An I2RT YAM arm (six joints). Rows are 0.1 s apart.
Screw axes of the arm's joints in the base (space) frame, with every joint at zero. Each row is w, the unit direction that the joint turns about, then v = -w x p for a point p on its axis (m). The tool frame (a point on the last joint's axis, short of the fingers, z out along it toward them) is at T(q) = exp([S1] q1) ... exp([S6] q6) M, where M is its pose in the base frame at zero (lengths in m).
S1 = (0, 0, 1, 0.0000, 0.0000, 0.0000)
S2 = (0, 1, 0, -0.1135, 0.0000, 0.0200)
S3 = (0, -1, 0, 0.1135, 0.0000, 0.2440)
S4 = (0, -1, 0, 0.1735, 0.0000, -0.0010)
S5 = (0, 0, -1, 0.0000, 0.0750, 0.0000)
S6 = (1, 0, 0, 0.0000, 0.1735, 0.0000)
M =
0 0 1 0.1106
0 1 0 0.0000
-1 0 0 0.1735
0 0 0 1
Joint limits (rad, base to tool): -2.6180..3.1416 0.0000..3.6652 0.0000..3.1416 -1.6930..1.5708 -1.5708..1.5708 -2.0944..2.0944
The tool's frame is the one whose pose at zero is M.
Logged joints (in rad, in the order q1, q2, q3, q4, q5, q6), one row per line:
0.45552 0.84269 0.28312 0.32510 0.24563 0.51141
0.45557 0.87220 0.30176 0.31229 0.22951 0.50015
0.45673 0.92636 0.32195 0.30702 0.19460 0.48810
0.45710 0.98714 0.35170 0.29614 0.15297 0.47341
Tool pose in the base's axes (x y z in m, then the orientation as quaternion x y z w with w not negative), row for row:
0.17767 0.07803 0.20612 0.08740 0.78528 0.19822 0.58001
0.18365 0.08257 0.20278 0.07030 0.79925 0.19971 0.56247
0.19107 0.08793 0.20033 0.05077 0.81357 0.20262 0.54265
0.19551 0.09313 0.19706 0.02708 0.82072 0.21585 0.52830
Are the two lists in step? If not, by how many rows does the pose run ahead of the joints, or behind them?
The pose runs 1 row ahead of the joints: the pose in row i belongs to the joints in row i + 1.
